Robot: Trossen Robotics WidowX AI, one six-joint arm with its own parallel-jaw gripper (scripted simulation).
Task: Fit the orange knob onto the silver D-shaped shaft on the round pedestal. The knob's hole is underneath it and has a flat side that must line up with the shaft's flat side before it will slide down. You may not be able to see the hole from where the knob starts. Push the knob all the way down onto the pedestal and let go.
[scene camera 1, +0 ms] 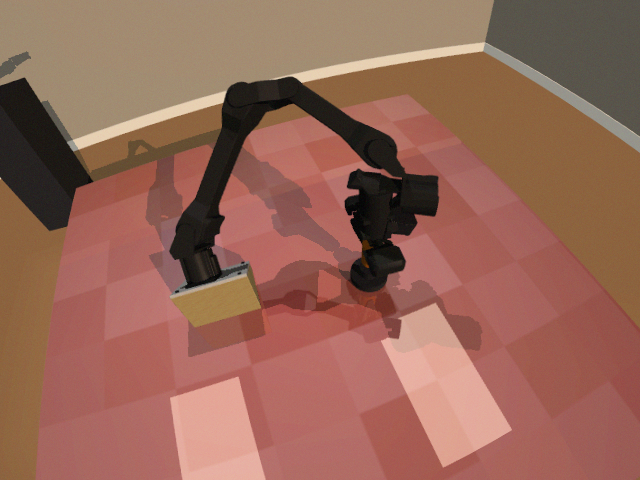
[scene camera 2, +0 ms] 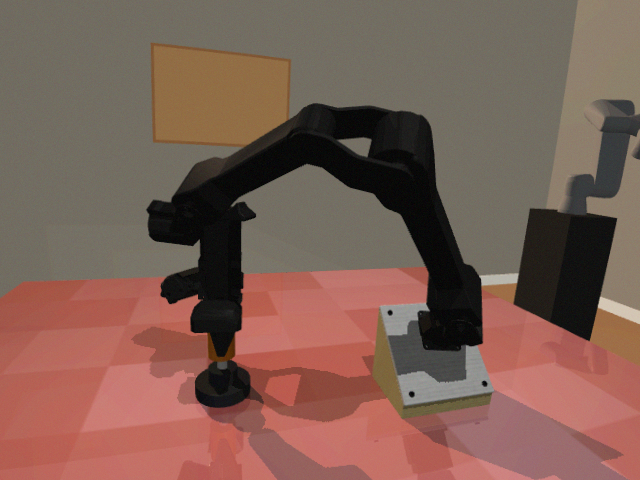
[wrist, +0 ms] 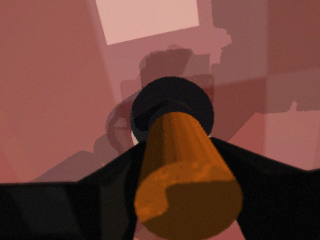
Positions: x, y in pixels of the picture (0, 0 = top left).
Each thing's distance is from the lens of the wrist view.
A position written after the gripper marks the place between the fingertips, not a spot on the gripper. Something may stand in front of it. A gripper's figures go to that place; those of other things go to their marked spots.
gripper (wrist: 177, 145): 11 cm
orange knob (wrist: 183, 181): 6 cm
pedestal (wrist: 168, 94): 15 cm
The marked spots on the pedestal and the orange knob are 10 cm apart.
